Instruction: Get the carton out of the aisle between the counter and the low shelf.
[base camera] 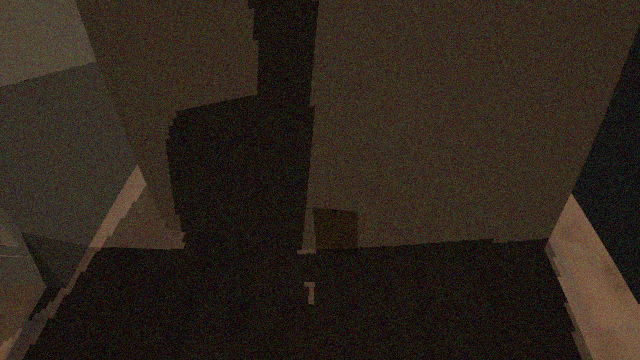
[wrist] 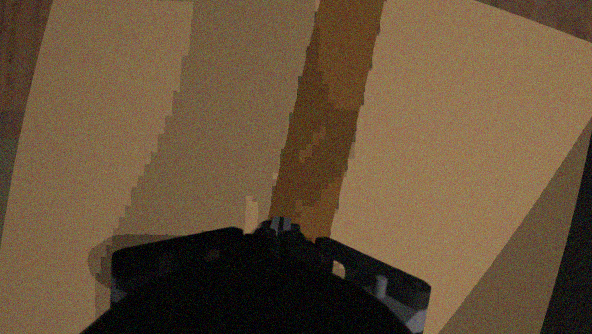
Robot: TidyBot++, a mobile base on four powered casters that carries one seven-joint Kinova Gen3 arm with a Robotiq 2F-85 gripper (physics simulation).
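Places are measured from the arm's base along level axes (x ahead, y left, z up), in centimetres.
Pixels of known places: gripper, fingertip midpoint: [wrist: 280, 227].
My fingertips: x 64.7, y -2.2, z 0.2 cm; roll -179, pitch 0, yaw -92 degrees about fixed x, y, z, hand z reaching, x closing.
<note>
Behind a point stands the place of what it marks.
The carton [base camera: 450, 125] {x 38.5, y -9.6, z -21.6 cm} [wrist: 450, 125] {x 73.7, y -14.9, z 1.0 cm} is a large tan box. Its near side fills much of the base camera view, partly under a dark shadow, with a short end of brown tape low on it. In the wrist view its top shows a brown tape strip running up from the fingertips, and shadow lies over part of the top. My gripper [wrist: 280, 227] {x 64.7, y -2.2, z 0.2 cm} is shut and empty, with its fingertips over the carton's top beside the tape. I cannot tell whether they touch it. The gripper does not show in the base camera view.
A grey-green panel [base camera: 60, 140] {x 45.3, y 33.7, z -25.8 cm} stands close on the left, and a dark upright surface [base camera: 615, 150] {x 45.2, y -33.1, z -29.2 cm} on the right. I cannot tell which is the counter and which the low shelf. Floor [base camera: 600, 280] {x 34.4, y -30.0, z -39.7 cm} [wrist: 20, 50] {x 95.2, y 73.9, z -39.6 cm} shows beside the carton, in deep shadow in front of it.
</note>
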